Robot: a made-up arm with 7 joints. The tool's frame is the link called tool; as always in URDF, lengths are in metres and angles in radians.
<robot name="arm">
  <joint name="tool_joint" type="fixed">
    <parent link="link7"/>
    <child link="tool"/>
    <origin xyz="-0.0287 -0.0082 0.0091" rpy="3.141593 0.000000 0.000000"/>
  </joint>
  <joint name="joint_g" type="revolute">
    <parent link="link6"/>
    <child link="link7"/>
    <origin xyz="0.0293 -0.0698 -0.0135" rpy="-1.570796 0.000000 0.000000"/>
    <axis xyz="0 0 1"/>
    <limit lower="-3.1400" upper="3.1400"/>
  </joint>
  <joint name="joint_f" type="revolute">
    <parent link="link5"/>
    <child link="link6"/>
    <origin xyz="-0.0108 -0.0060 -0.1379" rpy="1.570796 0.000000 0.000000"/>
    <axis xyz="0 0 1"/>
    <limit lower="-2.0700" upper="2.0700"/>
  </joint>
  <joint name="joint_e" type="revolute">
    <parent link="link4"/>
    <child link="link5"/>
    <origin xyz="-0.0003 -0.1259 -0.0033" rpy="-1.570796 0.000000 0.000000"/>
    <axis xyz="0 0 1"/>
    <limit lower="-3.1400" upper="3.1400"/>
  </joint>
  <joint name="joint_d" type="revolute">
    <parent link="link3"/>
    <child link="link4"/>
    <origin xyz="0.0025 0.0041 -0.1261" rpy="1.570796 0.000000 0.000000"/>
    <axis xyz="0 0 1"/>
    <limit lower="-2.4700" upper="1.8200"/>
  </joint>
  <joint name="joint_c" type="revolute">
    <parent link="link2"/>
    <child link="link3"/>
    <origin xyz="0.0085 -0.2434 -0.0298" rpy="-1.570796 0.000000 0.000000"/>
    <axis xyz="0 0 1"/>
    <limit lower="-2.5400" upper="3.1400"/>
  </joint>
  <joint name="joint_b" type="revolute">
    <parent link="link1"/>
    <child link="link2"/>
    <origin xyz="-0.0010 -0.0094 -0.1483" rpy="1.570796 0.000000 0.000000"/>
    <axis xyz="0 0 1"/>
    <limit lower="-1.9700" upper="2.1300"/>
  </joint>
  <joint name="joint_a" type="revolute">
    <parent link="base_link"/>
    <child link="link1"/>
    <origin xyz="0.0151 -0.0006 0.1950" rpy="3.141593 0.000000 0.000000"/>
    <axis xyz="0 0 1"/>
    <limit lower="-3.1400" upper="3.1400"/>
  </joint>
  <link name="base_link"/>
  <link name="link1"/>
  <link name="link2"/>
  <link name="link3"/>
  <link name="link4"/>
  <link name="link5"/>
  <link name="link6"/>
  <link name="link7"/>
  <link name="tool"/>
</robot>
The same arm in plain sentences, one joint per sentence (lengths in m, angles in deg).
The arm has seven revolute joints in a row. What follows holds with every joint at zero, and every direction is one of the base frame's.
The first joint is mounted 0.0151 m along +x and 0.0006 m along -y and 0.195 m along +z from the base frame's origin and rotates about -z, from -179.91 to 179.91 deg.
The second joint is mounted 0.001 m along -x and 0.0094 m along +y and 0.1483 m along +z from the first joint and rotates about +y, from -112.87 to 122.04 deg.
The third joint is mounted 0.0085 m along +x and 0.0298 m along -y and 0.2434 m along +z from the second joint and rotates about -z, from -145.53 to 179.91 deg.
The fourth joint is mounted 0.0025 m along +x and 0.0041 m along -y and 0.1261 m along +z from the third joint and rotates about +y, from -141.52 to 104.28 deg.
The fifth joint is mounted 0.0003 m along -x and 0.0033 m along -y and 0.1259 m along +z from the fourth joint and rotates about -z, from -179.91 to 179.91 deg.
The sixth joint is mounted 0.0108 m along -x and 0.006 m along +y and 0.1379 m along +z from the fifth joint and rotates about +y, from -118.6 to 118.6 deg.
The seventh joint is mounted 0.0293 m along +x and 0.0135 m along -y and 0.0698 m along +z from the sixth joint and rotates about -z, from -179.91 to 179.91 deg.
The tool frame, which is the frame that the pose is given for, is mounted 0.0287 m along -x and 0.0082 m along +y and 0.0091 m along -z from the seventh joint; its axes are the base frame's turned by roll 0, pitch 0 and yaw 0 deg (as in URDF: about the fixed x, then y, then z).

